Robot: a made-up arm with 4 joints.
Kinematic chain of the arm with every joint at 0, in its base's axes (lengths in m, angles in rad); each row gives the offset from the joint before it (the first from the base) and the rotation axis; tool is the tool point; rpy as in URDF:
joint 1: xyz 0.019 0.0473 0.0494 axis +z
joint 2: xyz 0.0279 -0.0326 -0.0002 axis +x
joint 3: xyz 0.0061 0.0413 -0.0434 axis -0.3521 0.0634 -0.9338
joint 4: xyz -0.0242 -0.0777 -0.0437 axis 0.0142 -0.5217 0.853
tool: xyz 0.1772 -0.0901 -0.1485 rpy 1.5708 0 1.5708
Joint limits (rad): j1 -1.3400..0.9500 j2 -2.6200..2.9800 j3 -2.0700..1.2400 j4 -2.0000..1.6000
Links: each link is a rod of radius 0.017 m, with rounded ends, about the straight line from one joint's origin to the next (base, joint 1, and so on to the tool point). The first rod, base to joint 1, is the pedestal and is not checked.
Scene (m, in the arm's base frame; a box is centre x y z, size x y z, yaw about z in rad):
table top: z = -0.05
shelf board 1: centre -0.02 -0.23 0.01 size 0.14 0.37 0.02 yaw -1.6
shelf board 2: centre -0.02 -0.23 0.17 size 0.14 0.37 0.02 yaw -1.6
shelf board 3: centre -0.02 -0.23 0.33 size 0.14 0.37 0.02 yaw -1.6
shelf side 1: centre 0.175 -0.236 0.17 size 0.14 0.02 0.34 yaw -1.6
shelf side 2: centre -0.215 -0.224 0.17 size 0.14 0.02 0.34 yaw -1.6
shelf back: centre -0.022 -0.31 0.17 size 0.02 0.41 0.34 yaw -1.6
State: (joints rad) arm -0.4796 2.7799 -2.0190 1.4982
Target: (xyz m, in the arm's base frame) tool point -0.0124 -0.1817 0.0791
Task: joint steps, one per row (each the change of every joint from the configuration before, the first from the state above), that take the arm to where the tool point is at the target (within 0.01 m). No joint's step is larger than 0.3 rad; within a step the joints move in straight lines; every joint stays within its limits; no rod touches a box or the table.
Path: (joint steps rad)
1: 0.2002 0.0349 0.0999 -0.0481
2: 0.2003 0.0349 0.1000 -0.0482
3: 0.2002 0.0349 0.0999 -0.0481

